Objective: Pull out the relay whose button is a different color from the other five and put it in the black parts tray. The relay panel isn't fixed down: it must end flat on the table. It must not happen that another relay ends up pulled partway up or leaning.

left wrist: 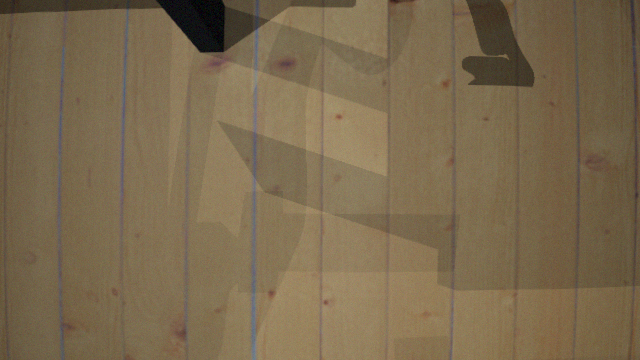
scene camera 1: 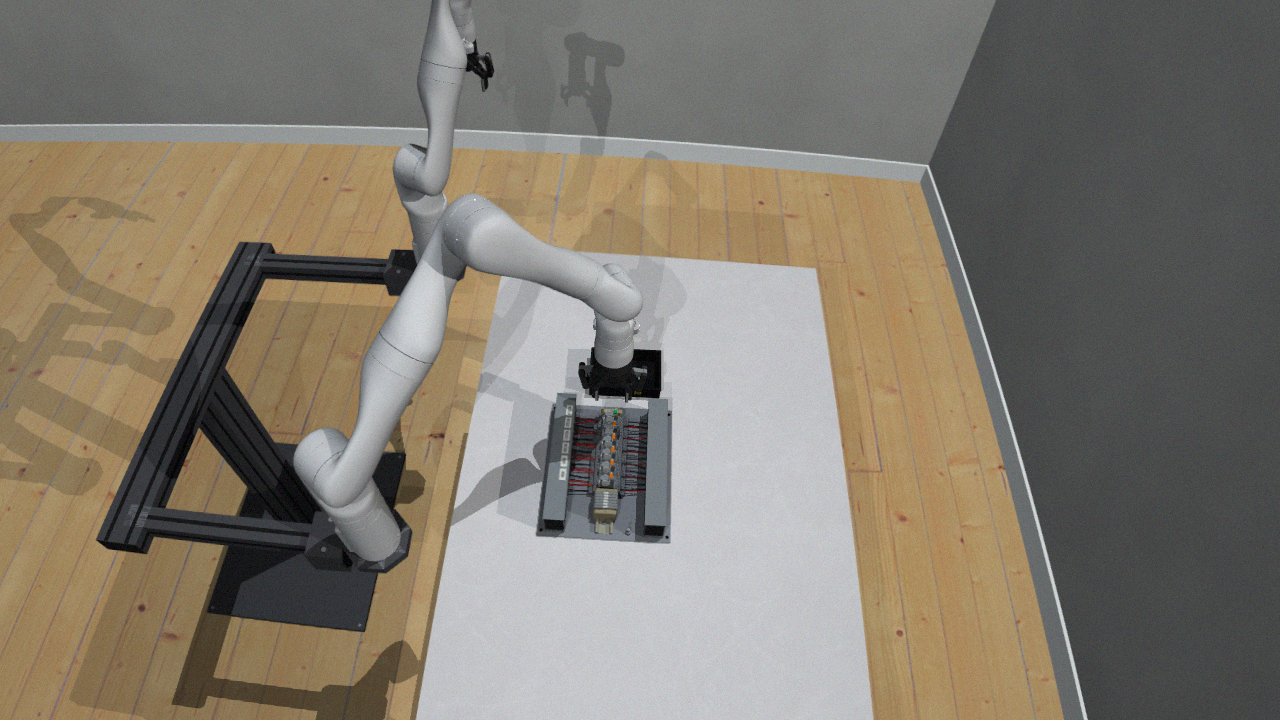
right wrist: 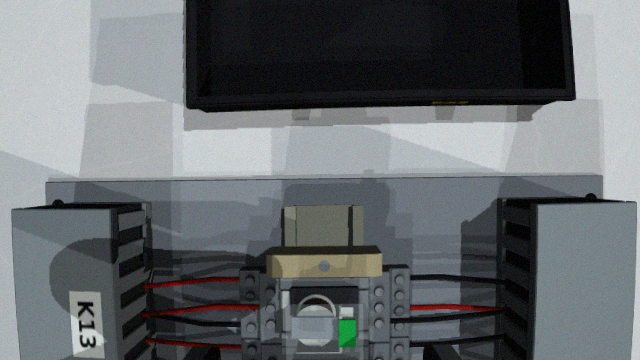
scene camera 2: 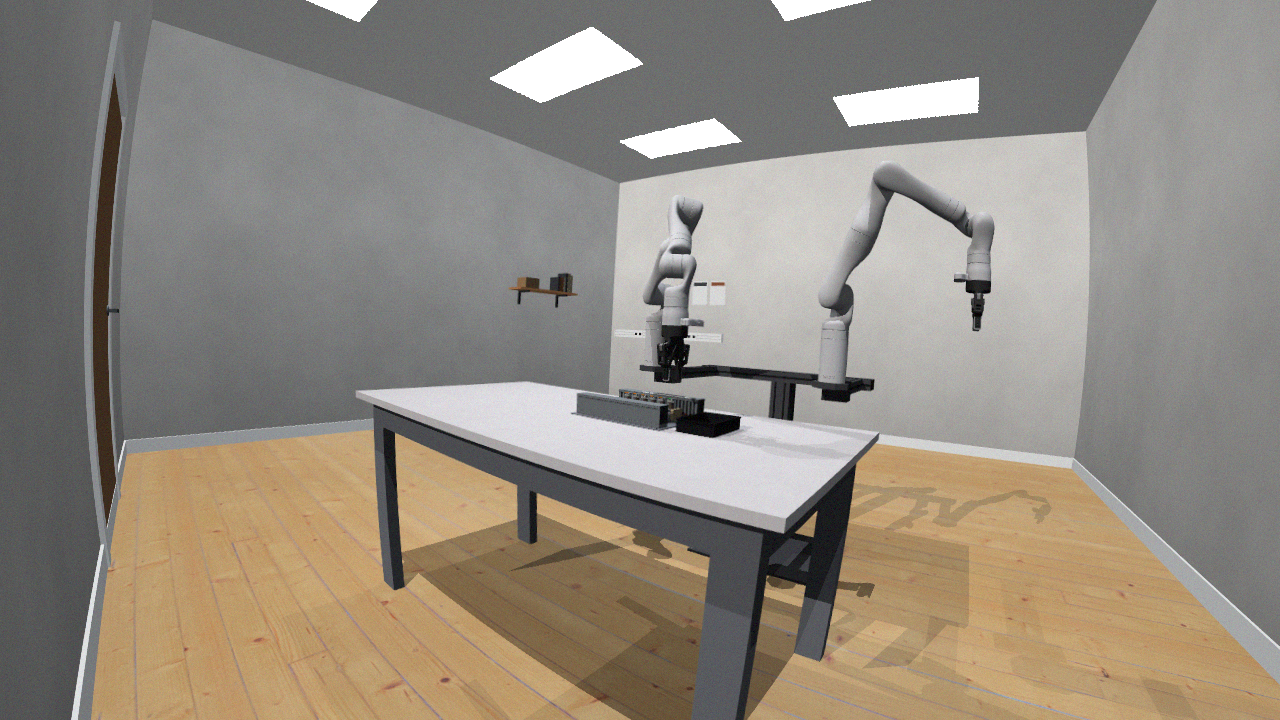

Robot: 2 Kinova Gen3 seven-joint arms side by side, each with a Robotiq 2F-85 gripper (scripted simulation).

Labels:
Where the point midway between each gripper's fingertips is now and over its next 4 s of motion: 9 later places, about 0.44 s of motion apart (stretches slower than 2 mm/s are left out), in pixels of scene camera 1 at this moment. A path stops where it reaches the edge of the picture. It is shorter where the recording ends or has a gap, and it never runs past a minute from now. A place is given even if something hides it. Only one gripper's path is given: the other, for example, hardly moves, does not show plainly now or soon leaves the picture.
My right gripper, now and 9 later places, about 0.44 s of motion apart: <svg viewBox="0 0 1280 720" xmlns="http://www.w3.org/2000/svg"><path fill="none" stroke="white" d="M611 398L612 399L611 405L611 410L611 411L611 415L611 417L611 418L611 418L612 417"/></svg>

